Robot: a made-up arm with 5 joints. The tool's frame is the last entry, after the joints. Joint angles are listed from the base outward. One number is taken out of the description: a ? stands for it. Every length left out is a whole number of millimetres.
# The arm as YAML. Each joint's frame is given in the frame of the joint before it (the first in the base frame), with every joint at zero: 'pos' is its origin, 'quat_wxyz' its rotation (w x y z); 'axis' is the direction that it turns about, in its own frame. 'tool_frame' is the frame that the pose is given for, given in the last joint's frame.
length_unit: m
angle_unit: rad
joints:
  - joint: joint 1
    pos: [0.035, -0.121, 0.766]
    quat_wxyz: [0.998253, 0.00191, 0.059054, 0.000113]
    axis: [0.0, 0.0, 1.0]
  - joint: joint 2
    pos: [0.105, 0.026, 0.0]
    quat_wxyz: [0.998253, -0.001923, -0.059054, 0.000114]
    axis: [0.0, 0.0, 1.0]
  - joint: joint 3
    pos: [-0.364, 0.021, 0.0]
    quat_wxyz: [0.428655, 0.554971, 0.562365, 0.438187]
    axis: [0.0, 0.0, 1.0]
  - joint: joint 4
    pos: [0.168, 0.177, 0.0]
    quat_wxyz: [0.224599, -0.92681, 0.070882, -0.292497]
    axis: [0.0, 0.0, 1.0]
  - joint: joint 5
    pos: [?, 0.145, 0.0]
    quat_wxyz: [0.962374, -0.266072, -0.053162, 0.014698]
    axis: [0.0, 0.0, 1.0]
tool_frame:
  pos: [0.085, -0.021, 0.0]
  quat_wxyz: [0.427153, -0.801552, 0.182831, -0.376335]
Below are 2 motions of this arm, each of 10 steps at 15 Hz.
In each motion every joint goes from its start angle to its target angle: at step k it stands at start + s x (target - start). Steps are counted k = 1, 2, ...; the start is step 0. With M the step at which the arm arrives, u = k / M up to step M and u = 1 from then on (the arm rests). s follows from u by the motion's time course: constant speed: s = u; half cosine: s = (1 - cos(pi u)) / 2; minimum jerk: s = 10 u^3 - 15 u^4 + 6 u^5.
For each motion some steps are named. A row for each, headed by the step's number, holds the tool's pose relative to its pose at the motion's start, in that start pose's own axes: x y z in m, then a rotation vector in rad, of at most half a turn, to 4 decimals.
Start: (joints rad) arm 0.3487 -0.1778 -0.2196 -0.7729 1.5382
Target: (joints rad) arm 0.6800 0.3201 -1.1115 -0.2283 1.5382
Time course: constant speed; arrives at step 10
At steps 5, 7, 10:
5: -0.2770 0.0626 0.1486 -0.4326 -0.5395 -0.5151
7: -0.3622 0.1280 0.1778 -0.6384 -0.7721 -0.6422
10: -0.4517 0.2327 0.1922 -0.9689 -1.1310 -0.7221

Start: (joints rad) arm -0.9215 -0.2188 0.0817 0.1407 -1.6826
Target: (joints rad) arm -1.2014 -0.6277 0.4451 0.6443 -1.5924
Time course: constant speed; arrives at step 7
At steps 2, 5, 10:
2: -0.0046 -0.0327 0.0569 -0.1295 -0.0747 -0.0245
5: -0.0205 -0.0627 0.1327 -0.3156 -0.1537 -0.0442
10: -0.0354 -0.0742 0.1752 -0.4315 -0.1849 -0.0522

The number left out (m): -0.282
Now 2 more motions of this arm.
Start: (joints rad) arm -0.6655 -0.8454 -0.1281 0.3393 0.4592
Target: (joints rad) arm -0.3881 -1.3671 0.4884 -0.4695 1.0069
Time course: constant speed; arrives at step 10
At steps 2, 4, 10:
2: 0.0338 -0.0191 0.0326 -0.0478 0.0963 0.1635
4: 0.0828 -0.0263 0.0594 -0.0813 0.1909 0.3372
10: 0.2618 0.0441 0.0754 -0.0973 0.4872 0.8880

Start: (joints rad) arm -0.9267 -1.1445 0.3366 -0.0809 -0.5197
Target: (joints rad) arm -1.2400 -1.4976 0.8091 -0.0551 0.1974
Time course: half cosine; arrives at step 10
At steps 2, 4, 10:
2: 0.0031 -0.0184 0.0239 -0.0404 -0.0466 0.0187
4: 0.0095 -0.0614 0.0915 -0.1403 -0.1605 0.0760
10: 0.0135 -0.1319 0.2997 -0.3643 -0.3946 0.2652

